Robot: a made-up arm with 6 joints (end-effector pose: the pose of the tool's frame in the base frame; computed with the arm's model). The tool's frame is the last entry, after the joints.
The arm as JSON. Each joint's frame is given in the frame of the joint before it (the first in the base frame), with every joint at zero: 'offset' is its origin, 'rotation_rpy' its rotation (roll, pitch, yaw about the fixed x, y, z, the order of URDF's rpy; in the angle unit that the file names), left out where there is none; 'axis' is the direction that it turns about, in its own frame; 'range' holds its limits. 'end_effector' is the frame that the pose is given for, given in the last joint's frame.
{
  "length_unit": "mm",
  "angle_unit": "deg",
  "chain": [
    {
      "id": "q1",
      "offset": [
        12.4,
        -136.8,
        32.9
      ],
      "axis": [
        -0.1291,
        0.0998,
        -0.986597
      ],
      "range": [
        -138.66,
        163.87
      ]
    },
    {
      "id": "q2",
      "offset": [
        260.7,
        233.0,
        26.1
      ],
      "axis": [
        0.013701,
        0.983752,
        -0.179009
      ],
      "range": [
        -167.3,
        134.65
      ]
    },
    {
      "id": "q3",
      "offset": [
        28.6,
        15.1,
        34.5
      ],
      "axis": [
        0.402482,
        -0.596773,
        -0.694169
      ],
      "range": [
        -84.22,
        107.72
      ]
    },
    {
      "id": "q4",
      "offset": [
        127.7,
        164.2,
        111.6
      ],
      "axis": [
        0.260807,
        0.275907,
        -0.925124
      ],
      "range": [
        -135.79,
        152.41
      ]
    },
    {
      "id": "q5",
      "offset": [
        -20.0,
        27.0,
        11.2
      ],
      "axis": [
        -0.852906,
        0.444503,
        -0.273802
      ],
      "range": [
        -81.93,
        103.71
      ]
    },
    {
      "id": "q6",
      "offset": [
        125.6,
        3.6,
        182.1
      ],
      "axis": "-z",
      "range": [
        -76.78,
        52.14
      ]
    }
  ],
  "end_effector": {
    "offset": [
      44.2,
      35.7,
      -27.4
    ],
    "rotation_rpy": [
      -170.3,
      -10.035,
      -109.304
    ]
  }
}
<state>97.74 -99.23 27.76 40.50 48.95 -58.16</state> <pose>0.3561 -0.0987 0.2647 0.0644 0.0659 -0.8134 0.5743</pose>
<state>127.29 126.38 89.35 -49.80 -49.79 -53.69</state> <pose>-0.2784 -0.7252 0.0212 0.0781 -0.2463 -0.9571 -0.1308</pose>
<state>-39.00 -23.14 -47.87 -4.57 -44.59 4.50</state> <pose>-0.0913 0.5392 0.3537 0.1368 -0.9635 0.2279 0.0314</pose>
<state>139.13 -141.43 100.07 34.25 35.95 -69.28</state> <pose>-0.1833 -0.1213 -0.1046 0.1051 -0.3680 0.2478 -0.8900</pose>
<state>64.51 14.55 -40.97 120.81 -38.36 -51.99</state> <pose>0.5781 -0.4012 0.1437 0.2354 -0.2389 -0.9411 0.0431</pose>
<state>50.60 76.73 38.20 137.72 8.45 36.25</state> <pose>0.3859 -0.3019 0.0797 0.2462 -0.9037 0.2741 -0.2181</pose>
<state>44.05 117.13 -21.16 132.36 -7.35 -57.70</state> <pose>0.3766 -0.2524 -0.2066 0.7201 -0.3938 -0.3341 -0.4634</pose>
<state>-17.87 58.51 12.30 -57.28 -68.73 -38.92</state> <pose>0.5606 0.3484 0.1759 0.4201 -0.7869 0.1691 0.4191</pose>
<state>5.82 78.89 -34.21 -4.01 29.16 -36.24</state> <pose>0.5193 0.4231 -0.1855 0.4850 0.7036 -0.1573 -0.4949</pose>
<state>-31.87 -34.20 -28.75 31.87 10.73 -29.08</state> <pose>0.0581 0.5416 0.3889 0.0339 -0.8391 0.4840 -0.2461</pose>
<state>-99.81 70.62 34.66 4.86 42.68 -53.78</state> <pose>-0.3369 0.5436 0.0724 0.4950 0.8515 0.0205 0.1720</pose>
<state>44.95 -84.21 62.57 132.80 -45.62 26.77</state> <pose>0.1766 -0.0571 -0.0544 0.6694 0.3136 0.1461 0.6574</pose>
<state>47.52 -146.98 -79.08 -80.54 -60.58 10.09</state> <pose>0.5342 0.1144 -0.2651 0.5595 0.6566 -0.2220 0.4545</pose>
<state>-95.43 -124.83 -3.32 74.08 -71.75 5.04</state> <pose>-0.1820 -0.1794 -0.0078 0.6120 -0.0665 -0.2097 0.7596</pose>
